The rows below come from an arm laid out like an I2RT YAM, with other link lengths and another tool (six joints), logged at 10 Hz.
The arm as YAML. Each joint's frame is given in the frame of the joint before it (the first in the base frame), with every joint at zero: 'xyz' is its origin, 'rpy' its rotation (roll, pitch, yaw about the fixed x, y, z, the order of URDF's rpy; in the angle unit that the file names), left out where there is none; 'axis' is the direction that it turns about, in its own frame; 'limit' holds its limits. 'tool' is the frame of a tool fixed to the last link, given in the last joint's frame.
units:
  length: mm
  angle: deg
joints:
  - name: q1
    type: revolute
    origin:
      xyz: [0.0, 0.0, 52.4]
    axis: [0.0, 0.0, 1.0]
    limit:
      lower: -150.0
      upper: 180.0
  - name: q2
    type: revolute
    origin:
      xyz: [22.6, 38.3, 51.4]
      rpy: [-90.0, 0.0, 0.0]
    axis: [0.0, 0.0, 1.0]
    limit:
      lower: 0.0
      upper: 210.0
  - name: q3
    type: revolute
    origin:
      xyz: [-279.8, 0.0, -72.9]
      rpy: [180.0, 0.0, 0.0]
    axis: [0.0, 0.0, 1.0]
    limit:
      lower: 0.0
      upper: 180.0
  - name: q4
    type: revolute
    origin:
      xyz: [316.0, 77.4, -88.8]
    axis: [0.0, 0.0, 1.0]
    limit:
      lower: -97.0
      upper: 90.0
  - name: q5
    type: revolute
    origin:
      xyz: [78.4, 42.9, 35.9]
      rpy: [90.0, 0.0, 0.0]
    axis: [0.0, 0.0, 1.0]
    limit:
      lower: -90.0
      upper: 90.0
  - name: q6
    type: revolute
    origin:
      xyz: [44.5, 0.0, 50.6]
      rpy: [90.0, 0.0, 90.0]
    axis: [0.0, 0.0, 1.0]
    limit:
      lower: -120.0
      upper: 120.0
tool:
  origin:
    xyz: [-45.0, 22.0, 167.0]
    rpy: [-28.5, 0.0, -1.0]
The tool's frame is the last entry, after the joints.
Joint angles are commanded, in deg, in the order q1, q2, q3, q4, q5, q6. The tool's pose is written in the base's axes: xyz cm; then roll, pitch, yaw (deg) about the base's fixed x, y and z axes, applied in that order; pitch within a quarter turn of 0, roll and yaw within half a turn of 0. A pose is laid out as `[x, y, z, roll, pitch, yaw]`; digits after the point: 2 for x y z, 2 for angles.
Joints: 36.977, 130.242, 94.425, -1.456, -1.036, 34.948
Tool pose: [54.40, 49.92, 2.02, -161.30, 26.97, -74.50]
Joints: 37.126, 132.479, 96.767, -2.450, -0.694, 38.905
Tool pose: [55.03, 50.40, 1.25, -163.60, 29.27, -78.12]
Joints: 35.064, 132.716, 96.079, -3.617, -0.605, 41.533
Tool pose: [56.35, 47.95, 0.02, -166.80, 30.08, -83.50]
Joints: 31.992, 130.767, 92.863, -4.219, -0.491, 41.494
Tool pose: [57.50, 43.98, -0.73, -168.62, 29.08, -87.54]
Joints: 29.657, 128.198, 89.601, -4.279, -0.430, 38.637
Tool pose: [57.88, 40.87, -0.76, -168.19, 26.84, -87.78]
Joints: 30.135, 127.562, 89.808, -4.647, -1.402, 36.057
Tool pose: [57.25, 41.65, -0.06, -167.07, 25.95, -84.34]
